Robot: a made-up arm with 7 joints.
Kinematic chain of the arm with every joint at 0, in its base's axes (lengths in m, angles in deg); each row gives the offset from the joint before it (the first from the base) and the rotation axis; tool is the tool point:
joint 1: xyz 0 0 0.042 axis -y
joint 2: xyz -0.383 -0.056 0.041 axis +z
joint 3: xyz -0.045 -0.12 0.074 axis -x
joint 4: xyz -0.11 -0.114 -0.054 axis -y
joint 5: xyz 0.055 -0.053 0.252 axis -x
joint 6: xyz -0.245 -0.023 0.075 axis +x
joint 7: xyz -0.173 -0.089 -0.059 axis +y
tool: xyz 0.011 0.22 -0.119
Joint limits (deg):
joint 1: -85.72..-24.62
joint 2: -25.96..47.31
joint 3: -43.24..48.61
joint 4: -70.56..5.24
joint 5: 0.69..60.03
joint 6: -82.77..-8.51
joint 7: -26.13..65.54
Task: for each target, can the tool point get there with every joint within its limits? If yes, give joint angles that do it. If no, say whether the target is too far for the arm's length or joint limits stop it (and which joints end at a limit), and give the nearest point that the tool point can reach.
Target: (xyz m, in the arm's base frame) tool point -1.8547 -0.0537 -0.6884
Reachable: no: too far | nearest point -1.0114 -0.1858 0.4417 | short by 1.416 m
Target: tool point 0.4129 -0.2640 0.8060
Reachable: yes | joints -79.18 -13.02 24.80 -48.40 38.50 -52.12 -4.79
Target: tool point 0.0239 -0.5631 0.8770
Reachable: yes | joints -67.79 -5.63 -20.94 -43.23 21.33 -62.32 28.38
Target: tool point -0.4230 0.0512 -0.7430
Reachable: no: joint limits stop it (at a limit: joint 1, joint 2, joint 3, joint 4, joint 5, joint 6, joint 7) | nearest point 0.1607 -0.3942 -0.0521 | short by 1.008 m
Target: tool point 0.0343 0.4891 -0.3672
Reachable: no: joint limits stop it (at a limit: joint 1, joint 2, joint 3, joint 4, joint 5, joint 6, joint 7) | nearest point 0.1607 -0.3942 -0.0521 | short by 0.946 m
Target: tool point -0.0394 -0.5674 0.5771
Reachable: yes | joints -31.23 39.83 -7.68 -53.22 36.17 -38.76 25.01
